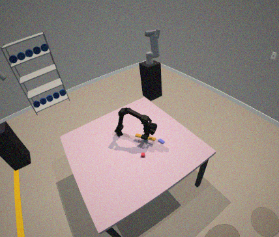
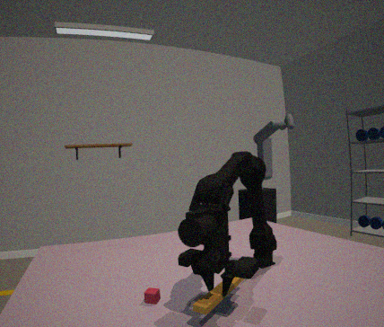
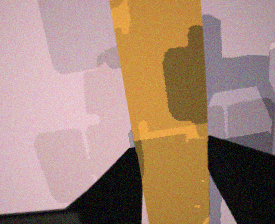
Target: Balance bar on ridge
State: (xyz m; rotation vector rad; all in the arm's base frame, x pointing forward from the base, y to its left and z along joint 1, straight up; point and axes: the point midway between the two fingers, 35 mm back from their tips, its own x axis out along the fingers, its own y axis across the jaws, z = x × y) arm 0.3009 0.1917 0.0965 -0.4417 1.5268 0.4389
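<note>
Now: the yellow bar 2 cm to the right of my gripper tip and 2 cm behind it. Also, from my gripper tip: red cube 15 cm to the right, 13 cm ahead, 5 cm below; then blue block 11 cm to the left, 9 cm ahead, 5 cm below.
</note>
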